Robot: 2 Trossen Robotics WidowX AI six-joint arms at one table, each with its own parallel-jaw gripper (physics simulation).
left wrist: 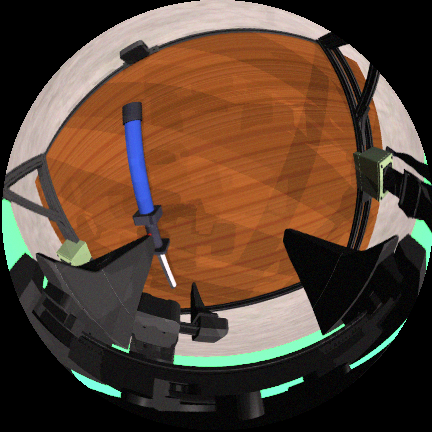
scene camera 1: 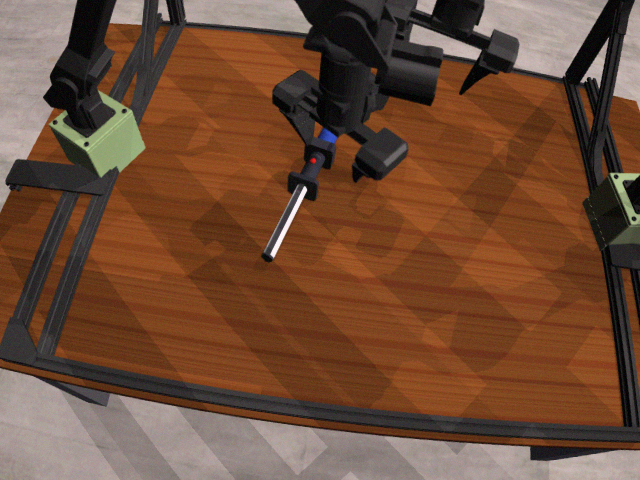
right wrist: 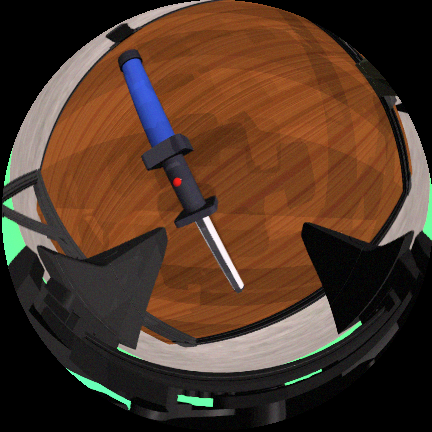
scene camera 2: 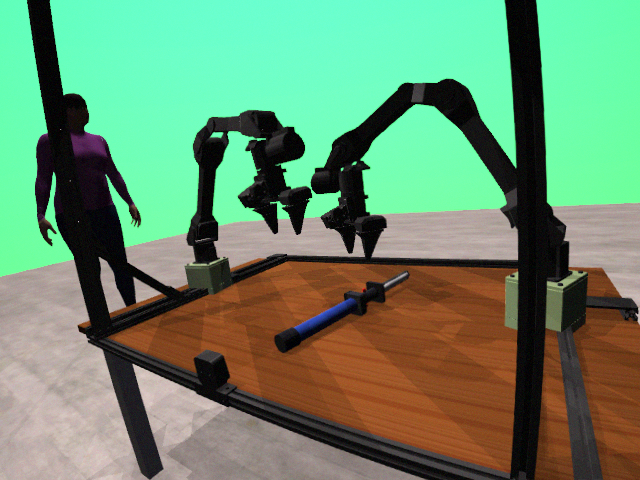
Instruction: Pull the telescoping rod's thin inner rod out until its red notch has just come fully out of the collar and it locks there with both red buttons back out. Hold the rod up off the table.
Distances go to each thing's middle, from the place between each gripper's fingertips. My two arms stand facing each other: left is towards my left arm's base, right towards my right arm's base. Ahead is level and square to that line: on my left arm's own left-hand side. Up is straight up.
Right now the telescoping rod [scene camera 1: 322,149] is 3 cm ahead of my left hand, 14 cm to the right of it and 16 cm below it. Also, from my left hand: thin silver inner rod [scene camera 1: 275,241]: 4 cm ahead, 15 cm to the right, 16 cm below.
Now: right hand 90 mm above the thin silver inner rod, 70 mm past it and 20 mm to the left of it. From my right hand the other things lie so: telescoping rod (90 mm below, 80 mm behind, 20 mm to the right).
